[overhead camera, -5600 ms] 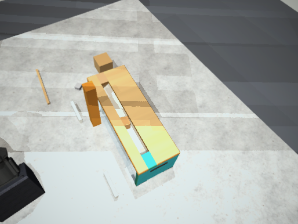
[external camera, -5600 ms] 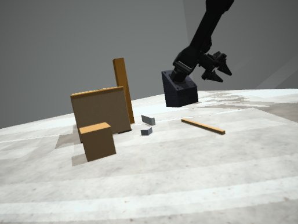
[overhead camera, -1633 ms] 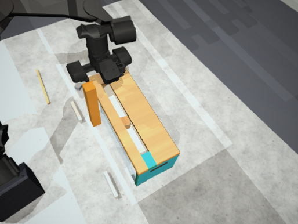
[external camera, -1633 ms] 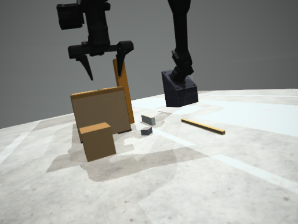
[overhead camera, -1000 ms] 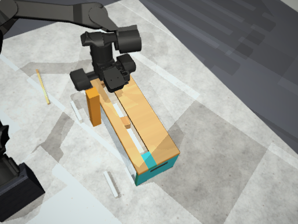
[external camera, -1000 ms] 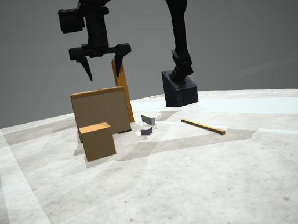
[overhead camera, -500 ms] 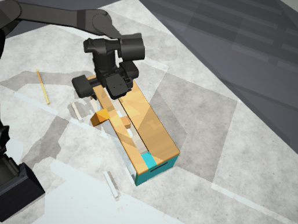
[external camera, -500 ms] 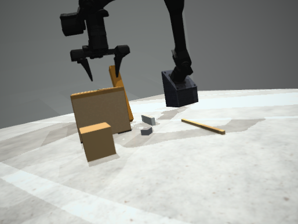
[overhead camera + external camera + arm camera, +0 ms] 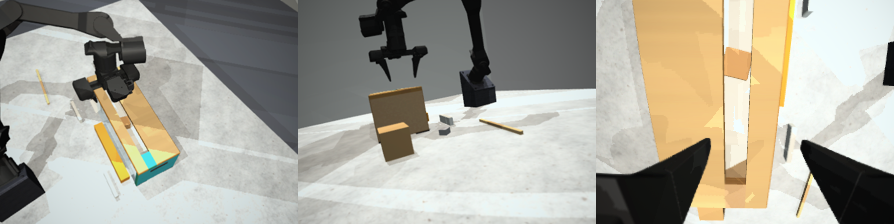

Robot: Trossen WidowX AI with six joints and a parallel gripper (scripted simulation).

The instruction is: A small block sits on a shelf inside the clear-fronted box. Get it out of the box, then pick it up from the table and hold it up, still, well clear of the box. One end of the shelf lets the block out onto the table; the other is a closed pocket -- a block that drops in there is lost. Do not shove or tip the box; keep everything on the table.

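The orange block lies 70 mm to the right of my gripper tip, 70 mm below it and 10 mm ahead of it. The rest, counted from my gripper tip: thin yellow stick (280 mm to the left, 160 mm below, 130 mm behind); then grey block (200 mm to the left, 150 mm below, 20 mm behind).
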